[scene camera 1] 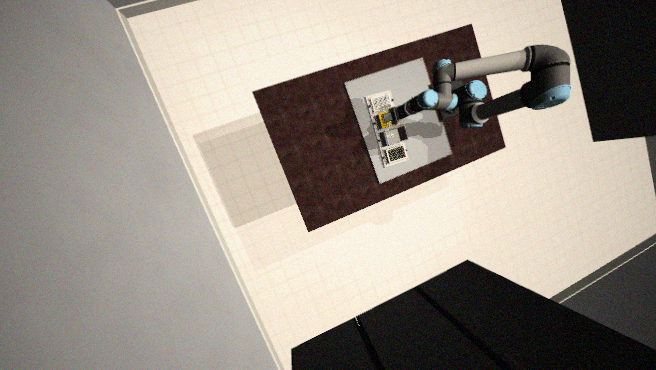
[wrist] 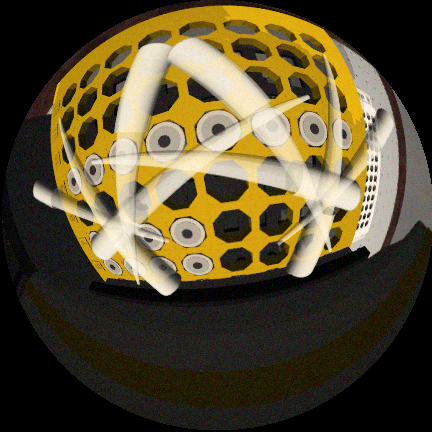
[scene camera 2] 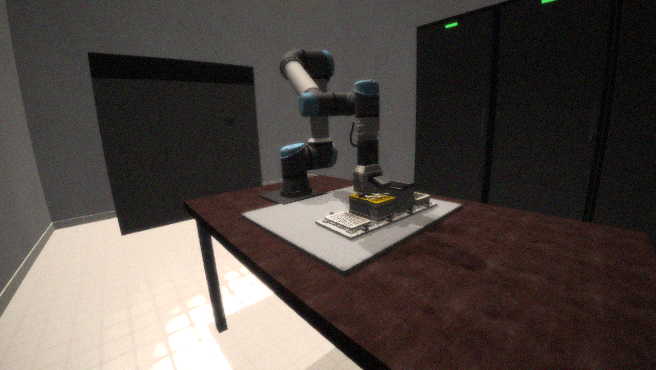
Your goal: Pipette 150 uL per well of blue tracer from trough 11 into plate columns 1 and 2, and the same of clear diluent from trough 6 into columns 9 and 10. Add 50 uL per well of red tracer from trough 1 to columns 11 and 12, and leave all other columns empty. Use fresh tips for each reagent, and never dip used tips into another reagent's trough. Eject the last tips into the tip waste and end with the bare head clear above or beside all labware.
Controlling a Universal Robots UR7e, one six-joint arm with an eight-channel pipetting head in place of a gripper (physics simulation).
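Note:
My eight-channel head (scene camera 1: 393, 117) (scene camera 2: 366, 188) (wrist: 230, 290) is low over the yellow tip rack (scene camera 1: 381, 121) (scene camera 2: 385, 199) (wrist: 280, 15). Its nozzles are hidden behind its dark edge in the wrist view, so whether they bear tips cannot be told. Several loose tips (wrist: 140, 85) lie crossed on the rack. A row of seated tips (wrist: 165, 141) crosses the rack, with a few more seated tips (wrist: 188, 232) nearer the head; many holes are empty. The white well plate (scene camera 1: 381, 102) (scene camera 2: 345, 220) (wrist: 372, 175) stands beside the rack. The trough block (scene camera 1: 396, 154) (scene camera 2: 422, 198) is at the other end; its liquids cannot be made out.
A tall dark tip waste box (scene camera 1: 401, 133) (scene camera 2: 407, 201) (wrist: 30, 160) stands between the tip rack and the trough block, close beside the head. The labware stands in a line on a grey board (scene camera 1: 425, 145) (scene camera 2: 300, 225) on the dark brown table (scene camera 1: 310, 150) (scene camera 2: 500, 280).

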